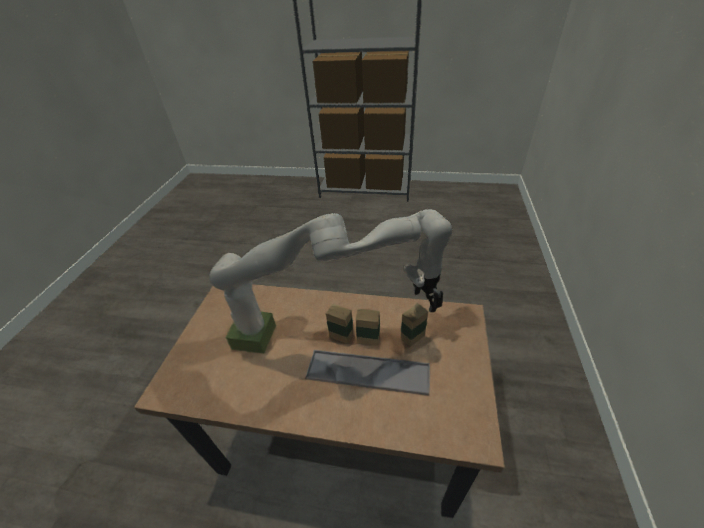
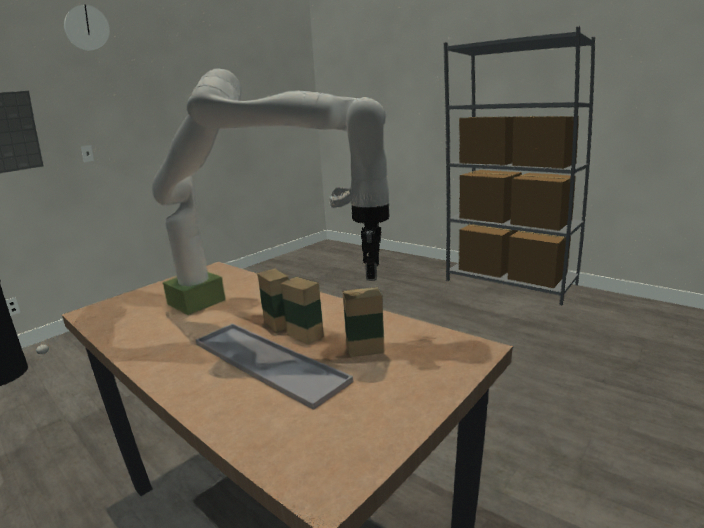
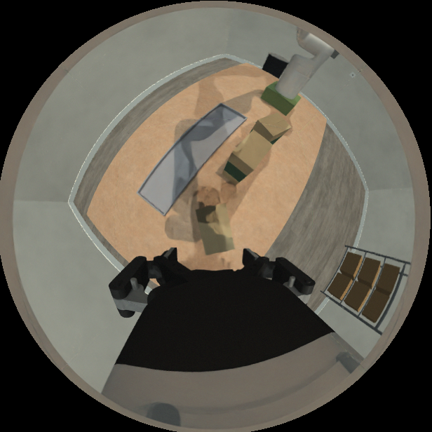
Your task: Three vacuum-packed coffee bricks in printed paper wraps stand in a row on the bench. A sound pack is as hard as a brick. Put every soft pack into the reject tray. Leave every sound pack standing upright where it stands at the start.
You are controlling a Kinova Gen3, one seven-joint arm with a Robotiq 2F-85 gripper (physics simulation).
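Where they show: gripper, fingertip midpoint: [image 1: 424, 302] [image 2: 372, 272]; arm's base at its link origin: [image 1: 252, 325] [image 2: 193, 280].
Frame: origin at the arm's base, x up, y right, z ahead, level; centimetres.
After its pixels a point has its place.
Note:
Three tan coffee packs with dark green bands stand upright on the bench. The right pack [image 1: 413, 326] {y -6.6, x 3.9, z 59.1 cm} [image 2: 363, 326] {y -8.8, x -0.2, z 60.9 cm} [image 3: 215, 232] stands apart from the other two, turned slightly, with an uneven top. The middle pack [image 1: 368, 328] {y -4.5, x 2.1, z 43.6 cm} [image 2: 303, 312] {y -4.3, x 0.8, z 46.4 cm} [image 3: 250, 152] and the left pack [image 1: 340, 325] {y -4.0, x 2.2, z 33.4 cm} [image 2: 272, 301] {y -3.5, x 1.1, z 35.7 cm} [image 3: 272, 126] stand close together. The grey reject tray [image 1: 406, 381] {y 8.2, x -7.2, z 58.8 cm} [image 2: 318, 389] {y 7.0, x -7.2, z 62.7 cm} [image 3: 160, 192] lies in front of the row, with no pack in it. My gripper [image 1: 436, 305] {y -11.6, x 11.5, z 61.9 cm} [image 2: 371, 275] {y -11.6, x 11.5, z 61.9 cm} [image 3: 210, 255] is open and empty, pointing down above and slightly beyond the right pack.
The bench [image 1: 255, 397] {y 23.3, x -7.5, z 9.9 cm} [image 2: 216, 409] {y 24.1, x -7.5, z 52.2 cm} [image 3: 120, 200] bears the packs and tray. The arm's green base block [image 1: 244, 339] {y 6.4, x -0.3, z -0.2 cm} [image 2: 194, 296] {y 3.2, x -2.8, z 5.7 cm} [image 3: 280, 99] stands at the bench's left. A shelf rack [image 1: 363, 152] [image 2: 447, 142] with brown boxes stands beyond the bench.

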